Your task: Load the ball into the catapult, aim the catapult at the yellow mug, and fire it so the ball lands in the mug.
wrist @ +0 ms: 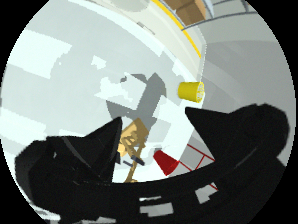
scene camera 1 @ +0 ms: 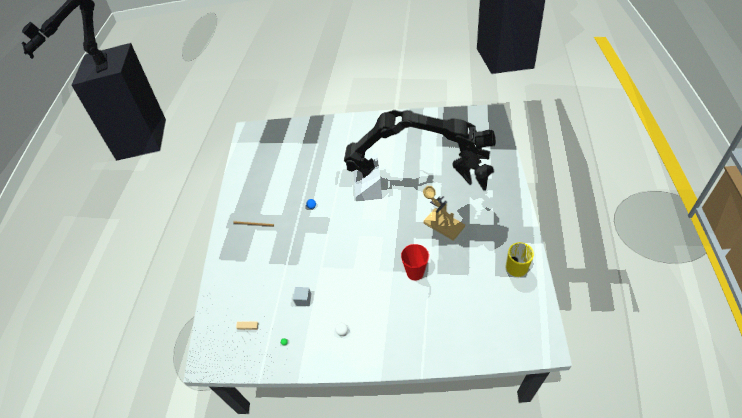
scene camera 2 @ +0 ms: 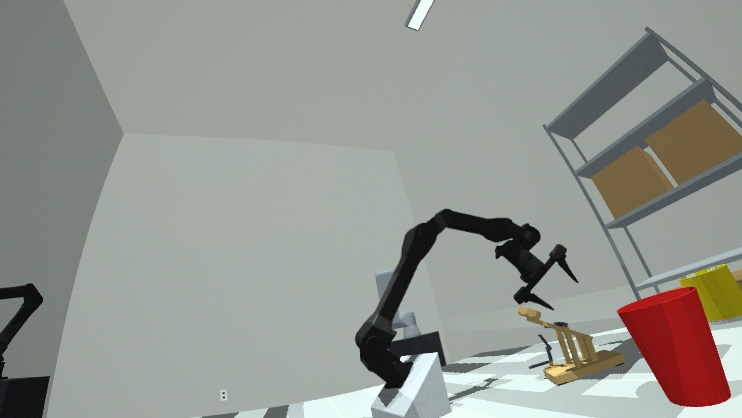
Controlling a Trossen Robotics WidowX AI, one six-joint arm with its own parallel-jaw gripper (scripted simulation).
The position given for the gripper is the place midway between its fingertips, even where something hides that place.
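Observation:
Scene camera 2 shows the gripper (scene camera 2: 566, 296), open and holding nothing, along with a wooden catapult (scene camera 2: 591, 361) and a red cup (scene camera 2: 670, 329). In the wrist view there are the gripper (wrist: 154, 114) and the wooden catapult (wrist: 134, 133). Scene camera 1 shows the gripper (scene camera 1: 477, 187), the wooden catapult (scene camera 1: 439, 220) and the red cup (scene camera 1: 415, 257).

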